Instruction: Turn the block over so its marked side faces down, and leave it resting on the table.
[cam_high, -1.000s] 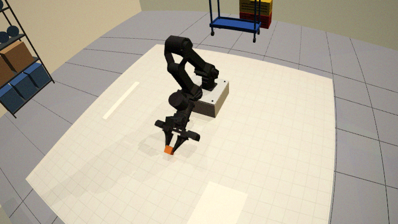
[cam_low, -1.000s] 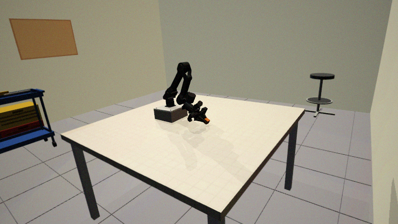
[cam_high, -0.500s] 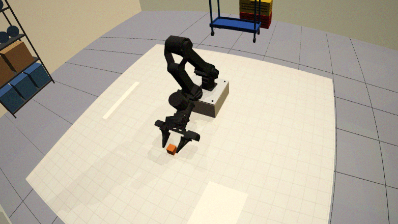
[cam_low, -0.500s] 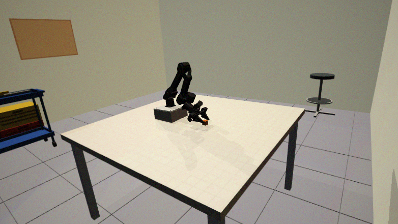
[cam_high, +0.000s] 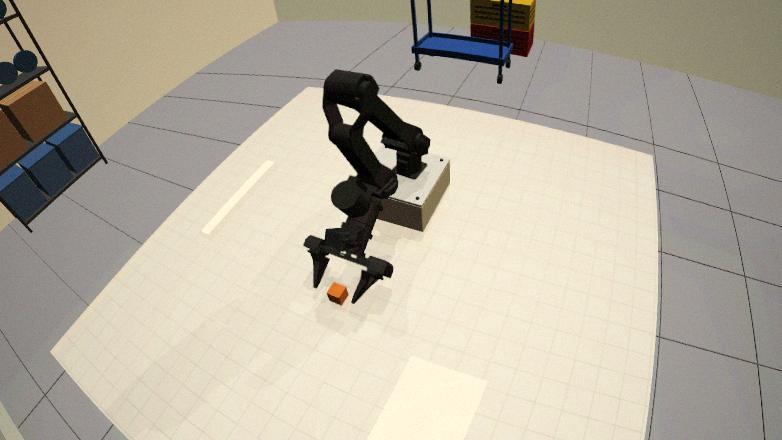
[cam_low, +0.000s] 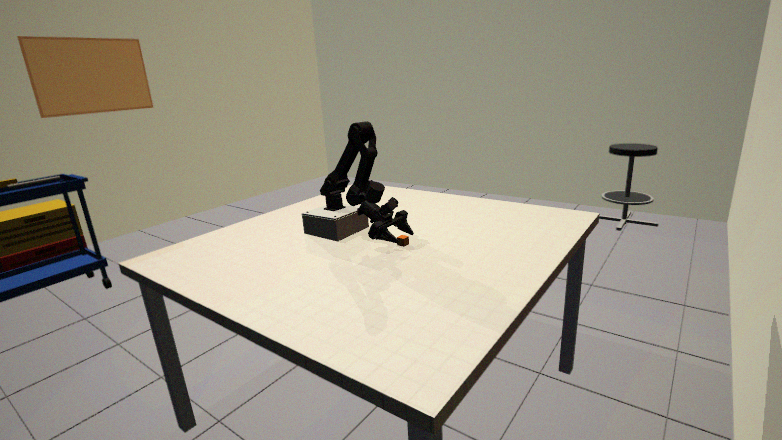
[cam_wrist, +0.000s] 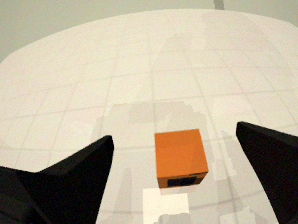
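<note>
Right now my gripper tip is 20 mm past the orange block and 10 mm above it.
</note>
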